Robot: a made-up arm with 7 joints. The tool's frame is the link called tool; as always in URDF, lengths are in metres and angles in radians. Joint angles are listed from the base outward.
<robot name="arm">
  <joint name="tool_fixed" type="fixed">
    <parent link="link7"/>
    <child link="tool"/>
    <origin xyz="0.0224 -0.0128 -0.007" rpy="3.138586 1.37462 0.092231"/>
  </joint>
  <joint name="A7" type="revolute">
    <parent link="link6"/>
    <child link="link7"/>
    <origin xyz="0.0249 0.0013 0.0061" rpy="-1.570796 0 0"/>
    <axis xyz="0 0 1"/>
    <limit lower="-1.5" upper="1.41"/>
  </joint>
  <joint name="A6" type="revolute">
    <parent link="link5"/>
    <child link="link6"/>
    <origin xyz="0.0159 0.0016 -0.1" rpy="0 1.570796 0"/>
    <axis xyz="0 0 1"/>
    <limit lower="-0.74" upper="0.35"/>
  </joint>
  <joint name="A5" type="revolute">
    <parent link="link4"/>
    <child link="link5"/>
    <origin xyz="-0.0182 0.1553 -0.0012" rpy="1.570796 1.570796 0"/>
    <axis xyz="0 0 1"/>
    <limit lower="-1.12" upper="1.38"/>
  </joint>
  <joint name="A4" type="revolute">
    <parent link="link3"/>
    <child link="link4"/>
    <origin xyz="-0.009 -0.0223 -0.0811" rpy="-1.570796 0 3.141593"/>
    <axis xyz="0 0 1"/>
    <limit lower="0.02" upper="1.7"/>
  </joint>
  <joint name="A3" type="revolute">
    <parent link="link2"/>
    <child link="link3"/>
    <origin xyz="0.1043 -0.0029 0.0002" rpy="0 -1.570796 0"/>
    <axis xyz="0 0 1"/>
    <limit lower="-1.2" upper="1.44"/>
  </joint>
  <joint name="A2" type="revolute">
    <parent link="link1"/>
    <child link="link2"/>
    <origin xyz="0.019 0.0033 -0.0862" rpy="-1.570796 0 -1.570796"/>
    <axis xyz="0 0 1"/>
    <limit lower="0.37" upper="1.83"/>
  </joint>
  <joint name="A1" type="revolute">
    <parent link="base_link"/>
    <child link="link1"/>
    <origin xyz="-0.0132 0.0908 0.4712" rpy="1.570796 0 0"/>
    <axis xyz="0 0 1"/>
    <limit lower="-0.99" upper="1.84"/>
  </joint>
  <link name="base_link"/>
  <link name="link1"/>
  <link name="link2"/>
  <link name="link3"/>
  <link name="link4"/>
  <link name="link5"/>
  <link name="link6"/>
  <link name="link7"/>
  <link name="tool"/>
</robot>
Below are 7 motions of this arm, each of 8 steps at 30 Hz.
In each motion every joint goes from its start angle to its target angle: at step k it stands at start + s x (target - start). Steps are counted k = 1, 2, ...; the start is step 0. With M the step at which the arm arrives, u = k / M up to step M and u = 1 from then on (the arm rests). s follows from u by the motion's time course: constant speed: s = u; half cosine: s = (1 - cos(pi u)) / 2; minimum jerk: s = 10 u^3 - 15 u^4 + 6 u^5.
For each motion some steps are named. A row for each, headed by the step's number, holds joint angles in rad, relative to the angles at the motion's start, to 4 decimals.
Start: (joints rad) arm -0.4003 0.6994 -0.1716 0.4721 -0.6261 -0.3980 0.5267
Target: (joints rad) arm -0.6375 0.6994 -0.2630 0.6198 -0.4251 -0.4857 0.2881
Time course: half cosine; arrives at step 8
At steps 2, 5, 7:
2: -0.0347 0.0000 -0.0134 0.0216 0.0294 -0.0128 -0.0349
5: -0.1640 0.0000 -0.0632 0.1021 0.1390 -0.0606 -0.1650
7: -0.2282 0.0000 -0.0879 0.1421 0.1933 -0.0844 -0.2295

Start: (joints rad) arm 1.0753 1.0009 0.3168 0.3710 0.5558 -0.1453 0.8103
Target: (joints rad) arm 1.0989 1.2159 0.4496 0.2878 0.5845 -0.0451 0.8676
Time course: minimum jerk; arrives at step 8
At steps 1, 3, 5, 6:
1: 0.0004 0.0035 0.0021 -0.0013 0.0005 0.0016 0.0009
3: 0.0065 0.0592 0.0365 -0.0229 0.0079 0.0276 0.0158
5: 0.0171 0.1558 0.0963 -0.0603 0.0208 0.0726 0.0415
6: 0.0212 0.1927 0.1191 -0.0746 0.0257 0.0898 0.0514

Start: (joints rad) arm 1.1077 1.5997 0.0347 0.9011 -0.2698 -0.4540 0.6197
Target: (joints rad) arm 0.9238 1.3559 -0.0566 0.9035 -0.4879 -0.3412 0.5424
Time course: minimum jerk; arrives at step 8
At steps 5, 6, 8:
5: -0.1333 -0.1767 -0.0662 0.0017 -0.1581 0.0818 -0.0560
6: -0.1649 -0.2186 -0.0818 0.0022 -0.1955 0.1011 -0.0693
8: -0.1839 -0.2438 -0.0913 0.0024 -0.2181 0.1128 -0.0773

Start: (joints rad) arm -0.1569 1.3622 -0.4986 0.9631 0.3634 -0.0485 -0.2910
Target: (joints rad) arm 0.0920 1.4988 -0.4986 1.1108 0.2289 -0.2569 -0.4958
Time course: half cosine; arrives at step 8
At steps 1, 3, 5, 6, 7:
1: 0.0095 0.0052 0.0000 0.0056 -0.0051 -0.0079 -0.0078
3: 0.0768 0.0422 0.0000 0.0456 -0.0415 -0.0643 -0.0632
5: 0.1721 0.0944 0.0000 0.1021 -0.0930 -0.1441 -0.1416
6: 0.2124 0.1166 0.0000 0.1261 -0.1148 -0.1779 -0.1748
7: 0.2394 0.1314 0.0000 0.1421 -0.1294 -0.2005 -0.1970

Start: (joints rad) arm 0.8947 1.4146 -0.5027 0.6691 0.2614 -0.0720 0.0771
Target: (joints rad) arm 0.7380 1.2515 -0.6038 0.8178 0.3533 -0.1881 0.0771
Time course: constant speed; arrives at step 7
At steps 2, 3, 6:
2: -0.0448 -0.0466 -0.0289 0.0425 0.0263 -0.0332 0.0000
3: -0.0672 -0.0699 -0.0433 0.0637 0.0394 -0.0498 0.0000
6: -0.1343 -0.1398 -0.0867 0.1275 0.0788 -0.0995 0.0000

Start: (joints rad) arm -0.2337 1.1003 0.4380 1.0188 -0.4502 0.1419 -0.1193
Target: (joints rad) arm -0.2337 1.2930 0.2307 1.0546 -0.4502 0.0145 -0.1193
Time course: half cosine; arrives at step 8
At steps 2, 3, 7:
2: 0.0000 0.0282 -0.0304 0.0052 0.0000 -0.0187 0.0000
3: 0.0000 0.0595 -0.0640 0.0110 0.0000 -0.0393 0.0000
7: 0.0000 0.1854 -0.1994 0.0344 0.0000 -0.1226 0.0000

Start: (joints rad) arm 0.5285 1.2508 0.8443 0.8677 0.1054 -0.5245 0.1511
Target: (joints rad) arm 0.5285 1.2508 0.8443 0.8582 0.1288 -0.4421 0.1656
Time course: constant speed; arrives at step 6
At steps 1, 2, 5, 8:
1: 0.0000 0.0000 0.0000 -0.0016 0.0039 0.0137 0.0024
2: 0.0000 0.0000 0.0000 -0.0032 0.0078 0.0275 0.0048
5: 0.0000 0.0000 0.0000 -0.0079 0.0195 0.0687 0.0121
8: 0.0000 0.0000 0.0000 -0.0095 0.0234 0.0824 0.0145

